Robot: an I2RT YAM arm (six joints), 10 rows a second.
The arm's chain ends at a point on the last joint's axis. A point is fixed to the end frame.
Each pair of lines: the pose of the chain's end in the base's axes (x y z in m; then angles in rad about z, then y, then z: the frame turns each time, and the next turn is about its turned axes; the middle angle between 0 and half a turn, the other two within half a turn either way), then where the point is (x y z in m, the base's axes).
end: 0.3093, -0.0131, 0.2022, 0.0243, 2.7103, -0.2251
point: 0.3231 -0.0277 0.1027
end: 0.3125, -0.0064, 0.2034, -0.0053, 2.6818, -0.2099
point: 0.3285 -0.0210 0.1042
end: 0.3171, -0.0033, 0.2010, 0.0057, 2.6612, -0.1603
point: 0.3347 -0.0162 0.1019
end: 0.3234, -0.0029, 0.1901, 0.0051, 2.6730, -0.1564
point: 0.3397 -0.0157 0.0907
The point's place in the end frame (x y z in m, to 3 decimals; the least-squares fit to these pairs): 0.032 -0.008 0.096
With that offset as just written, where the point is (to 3 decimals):
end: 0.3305, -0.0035, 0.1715, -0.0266, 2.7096, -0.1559
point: 0.343 -0.017 0.072
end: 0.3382, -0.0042, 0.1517, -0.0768, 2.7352, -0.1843
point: 0.348 -0.019 0.052
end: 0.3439, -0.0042, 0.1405, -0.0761, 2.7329, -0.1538
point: 0.353 -0.018 0.040
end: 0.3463, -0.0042, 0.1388, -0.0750, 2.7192, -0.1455
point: 0.357 -0.018 0.039
